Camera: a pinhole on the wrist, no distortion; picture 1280 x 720 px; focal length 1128.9 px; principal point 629.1 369.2 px. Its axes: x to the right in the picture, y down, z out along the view. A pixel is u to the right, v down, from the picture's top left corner.
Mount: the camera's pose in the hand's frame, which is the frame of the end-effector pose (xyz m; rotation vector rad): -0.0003 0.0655 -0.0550 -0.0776 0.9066 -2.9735
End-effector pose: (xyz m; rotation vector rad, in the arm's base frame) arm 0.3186 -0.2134 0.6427 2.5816 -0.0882 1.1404
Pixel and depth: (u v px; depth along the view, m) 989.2 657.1 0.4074
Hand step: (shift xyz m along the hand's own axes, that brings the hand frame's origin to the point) -0.1051 -0.2533 0.2296
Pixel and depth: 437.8 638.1 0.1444
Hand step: 0.0329 -0.0423 0.0445
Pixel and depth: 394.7 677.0 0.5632
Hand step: 0.1510 -0.3701 0.3216
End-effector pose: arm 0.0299 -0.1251 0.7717 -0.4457 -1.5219 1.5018
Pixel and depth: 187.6 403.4 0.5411
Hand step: 0.2421 -0.2397 0.3762
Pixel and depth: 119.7 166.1 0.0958
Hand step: 0.0480 0.0284 0.0324
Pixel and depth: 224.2 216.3 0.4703
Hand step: 0.1939 -0.1358 0.3639
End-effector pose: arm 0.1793 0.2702 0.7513 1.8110 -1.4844 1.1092
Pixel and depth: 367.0 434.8 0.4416
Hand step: 0.1276 -0.1970 0.2927
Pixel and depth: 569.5 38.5 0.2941
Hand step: 0.0306 -0.0260 0.2362
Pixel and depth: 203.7 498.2 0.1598
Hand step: 0.0692 -0.0359 0.0649
